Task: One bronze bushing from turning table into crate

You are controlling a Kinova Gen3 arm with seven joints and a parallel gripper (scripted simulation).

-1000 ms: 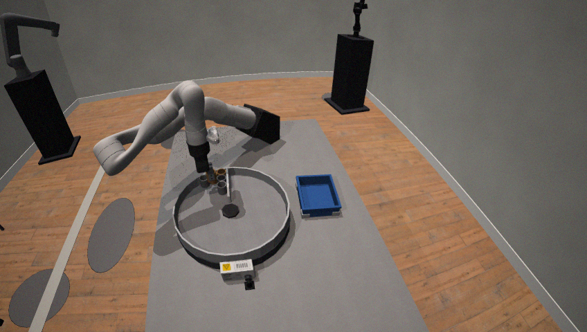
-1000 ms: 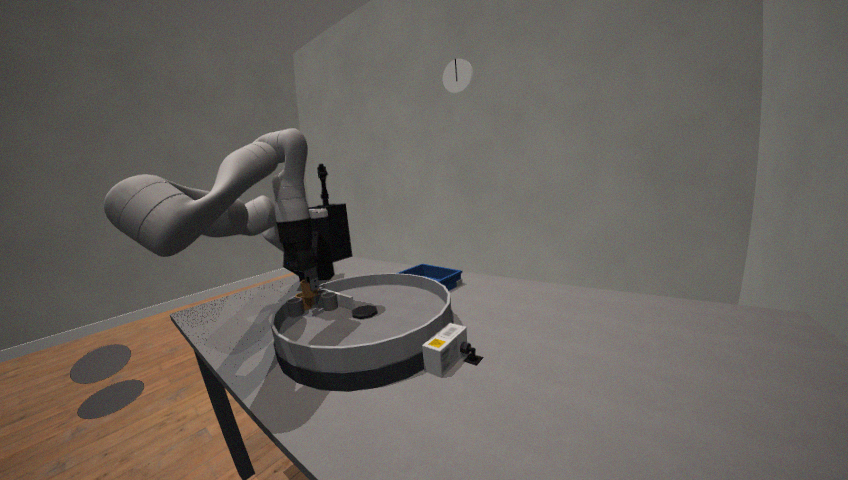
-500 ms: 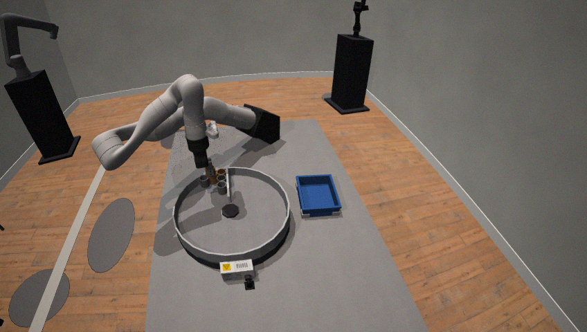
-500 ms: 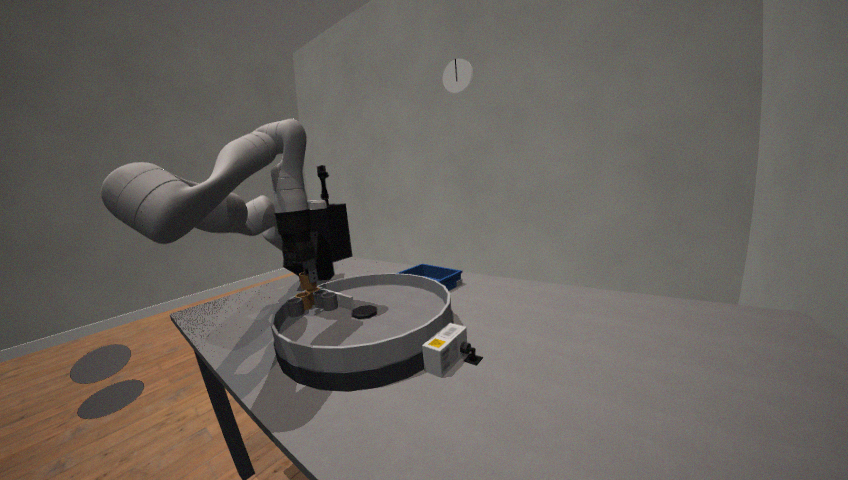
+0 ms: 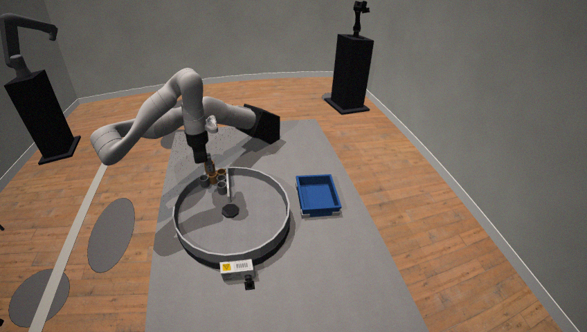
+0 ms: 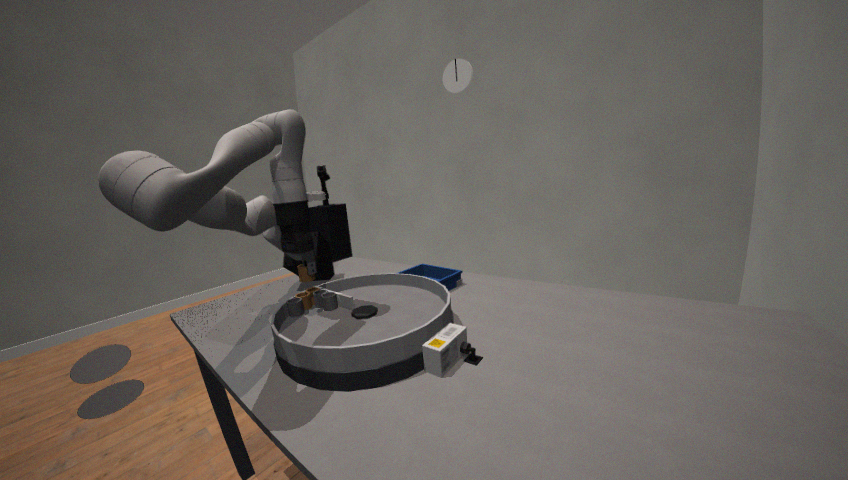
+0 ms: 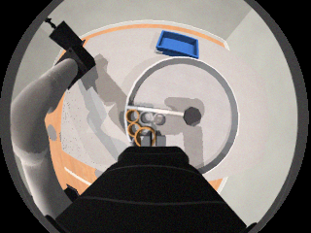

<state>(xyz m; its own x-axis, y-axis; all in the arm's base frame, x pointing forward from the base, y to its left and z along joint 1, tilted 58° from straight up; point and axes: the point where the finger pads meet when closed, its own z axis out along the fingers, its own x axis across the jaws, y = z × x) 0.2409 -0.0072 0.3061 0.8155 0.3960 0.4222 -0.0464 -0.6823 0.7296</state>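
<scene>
The blue crate lies 38 cm to the left of my hand, 15 cm below it and 14 cm ahead of it. The rest, counted from my hand: round grey turning table (13 cm ahead, 12 cm below, 3 cm to the left).
</scene>
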